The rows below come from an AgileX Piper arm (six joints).
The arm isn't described. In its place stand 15 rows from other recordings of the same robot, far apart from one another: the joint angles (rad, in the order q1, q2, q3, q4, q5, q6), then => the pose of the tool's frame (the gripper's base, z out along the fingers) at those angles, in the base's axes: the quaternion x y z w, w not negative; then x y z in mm.
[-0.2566 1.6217 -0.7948 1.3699 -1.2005 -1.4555] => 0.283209 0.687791 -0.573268 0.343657 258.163 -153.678 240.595
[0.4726 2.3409 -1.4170 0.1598 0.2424 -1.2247] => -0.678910 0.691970 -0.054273 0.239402 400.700 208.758 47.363
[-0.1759 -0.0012 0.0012 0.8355 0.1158 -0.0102] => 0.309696 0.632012 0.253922 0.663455 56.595 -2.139 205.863
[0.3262 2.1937 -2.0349 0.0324 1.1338 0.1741] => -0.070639 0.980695 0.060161 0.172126 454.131 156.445 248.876
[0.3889 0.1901 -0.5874 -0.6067 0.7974 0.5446] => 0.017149 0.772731 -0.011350 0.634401 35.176 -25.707 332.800
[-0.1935 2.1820 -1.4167 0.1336 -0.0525 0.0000] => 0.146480 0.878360 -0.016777 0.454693 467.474 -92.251 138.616
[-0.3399 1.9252 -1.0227 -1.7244 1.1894 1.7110] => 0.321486 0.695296 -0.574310 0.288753 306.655 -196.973 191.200
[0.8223 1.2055 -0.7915 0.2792 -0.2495 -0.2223] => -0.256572 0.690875 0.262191 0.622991 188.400 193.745 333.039
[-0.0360 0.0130 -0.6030 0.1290 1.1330 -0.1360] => -0.050011 0.845373 0.018408 0.531512 -18.560 11.278 300.019
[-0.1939 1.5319 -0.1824 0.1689 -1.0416 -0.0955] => 0.116908 0.773079 -0.119707 0.611842 205.890 -53.887 154.193
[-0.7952 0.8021 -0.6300 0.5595 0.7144 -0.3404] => 0.322743 0.839345 0.013004 0.437227 125.767 -83.061 297.308
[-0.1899 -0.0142 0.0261 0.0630 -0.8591 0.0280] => 0.062916 0.307682 -0.064728 0.947198 18.385 -7.952 271.439
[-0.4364 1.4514 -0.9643 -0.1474 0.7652 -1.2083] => -0.406393 0.889269 -0.188497 0.092276 250.216 -126.913 247.634
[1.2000 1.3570 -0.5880 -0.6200 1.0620 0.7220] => -0.390805 0.881308 -0.212100 0.159940 108.271 151.056 188.058
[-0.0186 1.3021 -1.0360 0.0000 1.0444 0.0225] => 0.020239 0.984735 0.000337 0.172877 243.868 -4.536 296.974
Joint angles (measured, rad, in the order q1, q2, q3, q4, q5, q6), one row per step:
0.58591, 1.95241, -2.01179, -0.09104, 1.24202, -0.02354
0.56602, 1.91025, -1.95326, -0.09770, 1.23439, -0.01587
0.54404, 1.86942, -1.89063, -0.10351, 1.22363, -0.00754
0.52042, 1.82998, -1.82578, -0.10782, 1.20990, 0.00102
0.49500, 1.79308, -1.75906, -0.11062, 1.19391, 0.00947
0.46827, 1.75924, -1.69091, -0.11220, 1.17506, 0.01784
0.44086, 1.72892, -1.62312, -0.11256, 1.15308, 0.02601
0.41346, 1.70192, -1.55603, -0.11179, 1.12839, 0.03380
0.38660, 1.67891, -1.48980, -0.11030, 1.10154, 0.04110
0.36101, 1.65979, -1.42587, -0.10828, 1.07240, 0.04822
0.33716, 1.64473, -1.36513, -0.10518, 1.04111, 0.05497
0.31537, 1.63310, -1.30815, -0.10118, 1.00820, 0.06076
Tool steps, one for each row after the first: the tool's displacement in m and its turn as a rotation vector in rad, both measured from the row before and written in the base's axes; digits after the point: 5 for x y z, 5 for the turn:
-0.00394, -0.01323, 0.00140, -0.00711, 0.00503, -0.02690
-0.00383, -0.01358, -0.00065, -0.00730, 0.00760, -0.02902
-0.00388, -0.01367, -0.00218, -0.00615, 0.00904, -0.03025
-0.00379, -0.01371, -0.00406, -0.00578, 0.01174, -0.03148
-0.00369, -0.01353, -0.00591, -0.00524, 0.01386, -0.03228
-0.00356, -0.01307, -0.00732, -0.00391, 0.01455, -0.03240
-0.00360, -0.01244, -0.00850, -0.00261, 0.01503, -0.03182
-0.00361, -0.01168, -0.00979, -0.00210, 0.01628, -0.03076
-0.00360, -0.01071, -0.01053, -0.00097, 0.01590, -0.02931
-0.00349, -0.00956, -0.01101, 0.00078, 0.01512, -0.02741
-0.00342, -0.00841, -0.01106, 0.00229, 0.01356, -0.02478

